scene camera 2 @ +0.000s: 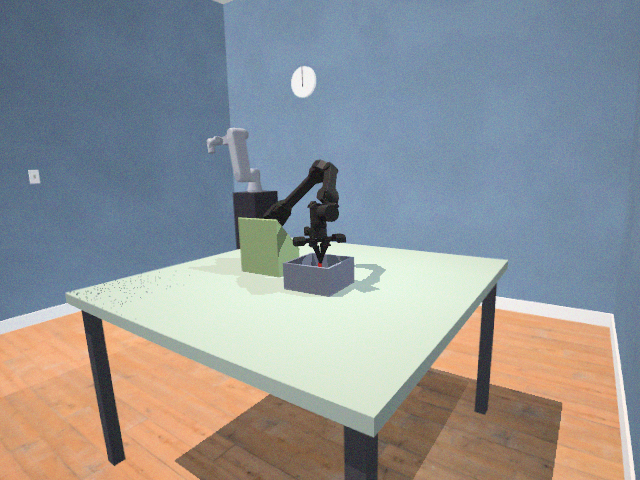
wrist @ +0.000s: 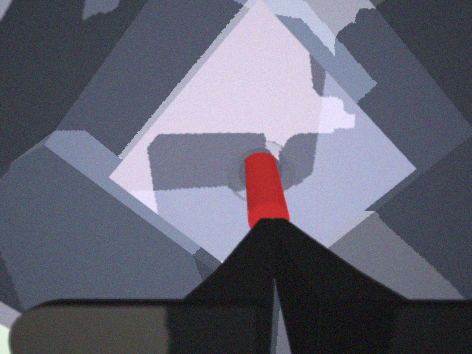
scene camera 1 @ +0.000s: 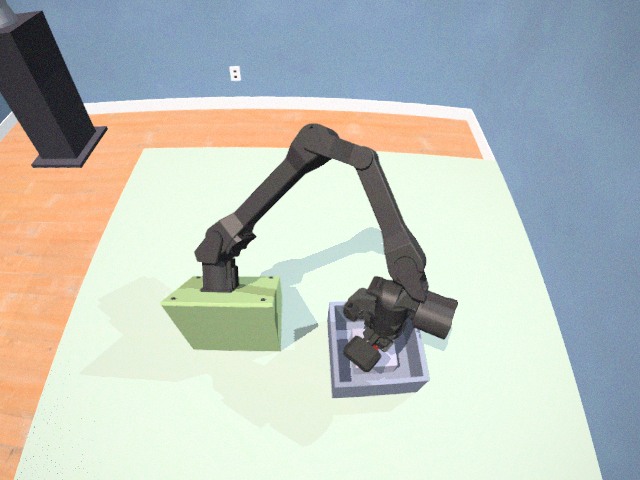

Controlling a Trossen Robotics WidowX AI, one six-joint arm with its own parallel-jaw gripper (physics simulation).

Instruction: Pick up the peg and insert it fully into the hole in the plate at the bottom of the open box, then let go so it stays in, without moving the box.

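Seen in the pictures: gripper, fingertip midpoint: [scene camera 2: 320,263] [wrist: 271,230] [scene camera 1: 380,344]; arm's base, link origin: [scene camera 2: 266,232] [scene camera 1: 220,288].
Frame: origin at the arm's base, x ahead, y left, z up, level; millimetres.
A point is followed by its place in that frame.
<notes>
The red peg [scene camera 1: 375,347] {x 328, y -71, z -90 mm} [scene camera 2: 320,265] {x 337, y -69, z -84 mm} [wrist: 265,185] {x 327, y -62, z -86 mm} is between my fingertips and points down, looking slightly tilted in the wrist view. My gripper [scene camera 2: 320,259] {x 337, y -68, z -76 mm} [wrist: 271,230] {x 337, y -68, z -76 mm} is shut on its upper end, inside the box's opening. The open blue-grey box [scene camera 1: 376,389] {x 331, y -159, z -103 mm} [scene camera 2: 312,280] {x 368, y -156, z -114 mm} [wrist: 50,225] {x 286, y -154, z -107 mm} stands on the table below the arm. The pale square plate [scene camera 1: 390,360] {x 363, y -94, z -105 mm} [wrist: 240,90] {x 298, y -48, z -105 mm} lies at its bottom. The peg's lower end overlaps the round hole [wrist: 234,175] {x 322, y -72, z -103 mm} in the wrist view and covers part of it. Whether the tip has entered the hole cannot be told.
The green base block [scene camera 1: 235,328] {x 39, y -72, z -31 mm} [scene camera 2: 258,246] {x 22, y -74, z -44 mm} carries the arm and stands beside the box on the pale green table [scene camera 1: 170,439] {x -94, y -291, z -163 mm} [scene camera 2: 310,330] {x 549, y -396, z -163 mm}. The box's walls surround the plate closely. A dark pedestal [scene camera 1: 49,93] [scene camera 2: 255,201] with a grey arm [scene camera 2: 238,155] stands beyond the table.
</notes>
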